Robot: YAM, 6 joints.
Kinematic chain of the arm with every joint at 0, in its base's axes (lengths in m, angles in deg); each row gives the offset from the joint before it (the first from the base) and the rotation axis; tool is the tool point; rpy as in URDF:
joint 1: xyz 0 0 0.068 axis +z
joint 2: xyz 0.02 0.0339 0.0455 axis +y
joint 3: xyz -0.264 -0.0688 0 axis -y
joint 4: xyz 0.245 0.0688 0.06 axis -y
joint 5: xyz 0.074 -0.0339 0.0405 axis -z
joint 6: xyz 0.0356 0 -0.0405 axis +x
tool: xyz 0 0 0 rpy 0 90 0
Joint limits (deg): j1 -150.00..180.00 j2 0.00..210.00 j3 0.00..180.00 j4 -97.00..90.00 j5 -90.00..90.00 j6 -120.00..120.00
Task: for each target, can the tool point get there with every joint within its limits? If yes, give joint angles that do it. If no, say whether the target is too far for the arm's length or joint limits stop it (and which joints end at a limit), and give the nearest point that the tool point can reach.
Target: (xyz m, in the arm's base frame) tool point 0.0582 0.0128 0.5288
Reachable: yes | joints 45.82 47.34 94.92 -47.68 67.39 47.21
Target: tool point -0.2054 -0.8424 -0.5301
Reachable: no: too far | nearest point -0.1249 -0.5124 -0.2491 | short by 0.441 m
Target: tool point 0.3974 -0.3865 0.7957
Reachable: no: too far | nearest point 0.2910 -0.2830 0.6062 | short by 0.241 m
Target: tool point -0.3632 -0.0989 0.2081
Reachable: no: joint limits stop it (at a limit: joint 1) | nearest point -0.3330 -0.1512 0.2081 | short by 0.060 m
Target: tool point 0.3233 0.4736 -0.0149
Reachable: yes | joints 54.83 166.07 112.06 38.51 -13.91 -16.66
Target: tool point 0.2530 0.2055 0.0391
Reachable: yes | joints 36.17 127.88 67.93 -47.26 -27.80 -41.49
